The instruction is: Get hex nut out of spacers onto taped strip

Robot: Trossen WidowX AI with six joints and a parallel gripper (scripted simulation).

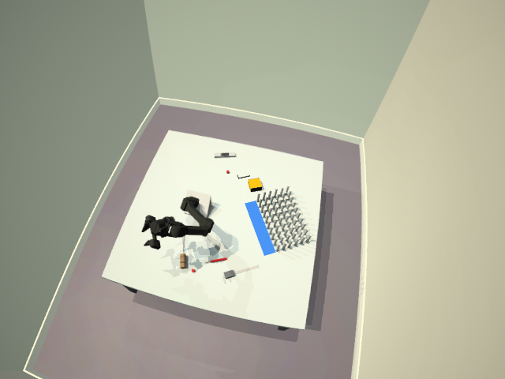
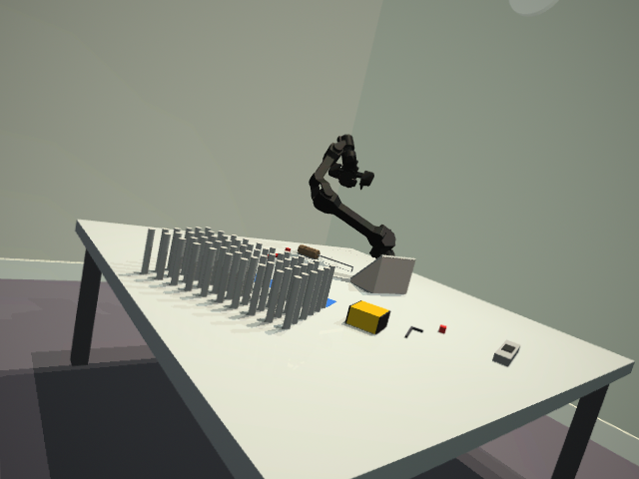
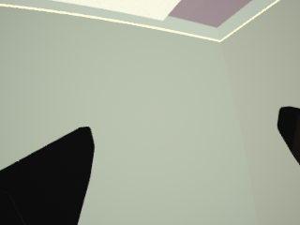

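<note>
The red-handled tool is 34 cm ahead of my gripper tip, 11 cm to the left of it and 31 cm below it. Also, from my gripper tip: wooden-handled pick tool: 14 cm ahead, 14 cm to the left, 30 cm below; blue taped strip: 56 cm ahead, 44 cm to the left, 32 cm below; black L-shaped key: 32 cm ahead, 78 cm to the left, 31 cm below.
</note>
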